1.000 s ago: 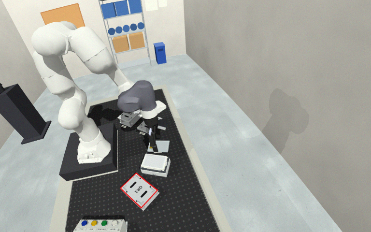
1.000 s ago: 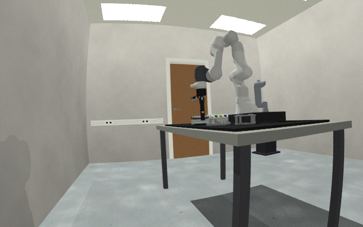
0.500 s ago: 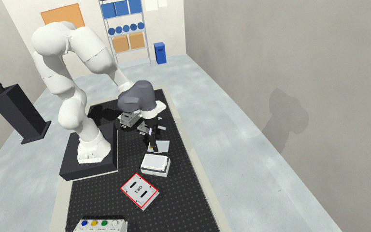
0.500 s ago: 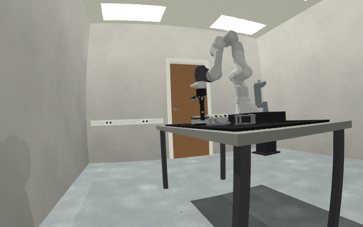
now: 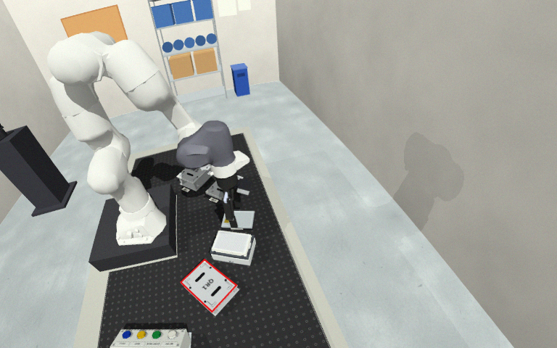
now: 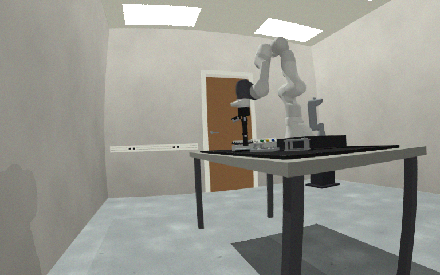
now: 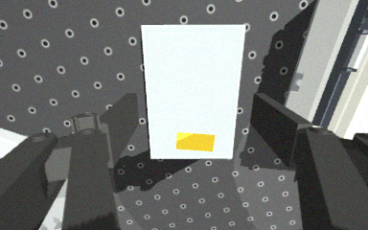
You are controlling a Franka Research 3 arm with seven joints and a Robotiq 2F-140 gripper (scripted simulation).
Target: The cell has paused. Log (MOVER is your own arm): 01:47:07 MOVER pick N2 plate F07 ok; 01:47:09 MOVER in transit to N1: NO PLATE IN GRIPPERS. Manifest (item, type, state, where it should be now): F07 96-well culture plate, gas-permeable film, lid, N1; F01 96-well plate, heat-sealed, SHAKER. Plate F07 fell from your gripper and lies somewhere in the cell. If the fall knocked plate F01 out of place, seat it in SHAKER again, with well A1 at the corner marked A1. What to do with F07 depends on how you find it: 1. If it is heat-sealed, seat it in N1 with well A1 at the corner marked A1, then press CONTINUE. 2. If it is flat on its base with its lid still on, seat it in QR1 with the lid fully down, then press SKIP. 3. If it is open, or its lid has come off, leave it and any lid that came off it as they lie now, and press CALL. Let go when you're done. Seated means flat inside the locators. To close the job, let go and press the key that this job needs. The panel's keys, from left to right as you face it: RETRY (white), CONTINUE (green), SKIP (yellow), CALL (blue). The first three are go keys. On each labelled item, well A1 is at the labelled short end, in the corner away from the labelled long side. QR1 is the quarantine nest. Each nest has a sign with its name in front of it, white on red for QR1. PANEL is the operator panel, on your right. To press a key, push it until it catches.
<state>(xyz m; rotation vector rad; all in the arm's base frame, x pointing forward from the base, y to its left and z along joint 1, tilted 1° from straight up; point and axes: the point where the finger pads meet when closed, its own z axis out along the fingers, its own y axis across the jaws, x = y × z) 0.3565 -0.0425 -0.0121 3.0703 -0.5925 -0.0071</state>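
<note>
Right now the pale flat rectangular piece is 40 mm below my hand. Round my hand: white 96-well plate (140 mm to the right, 40 mm behind, 10 mm above); then white retry key (410 mm to the right, 280 mm behind, 10 mm above); then green continue key (400 mm to the right, 330 mm behind, 10 mm above).
</note>
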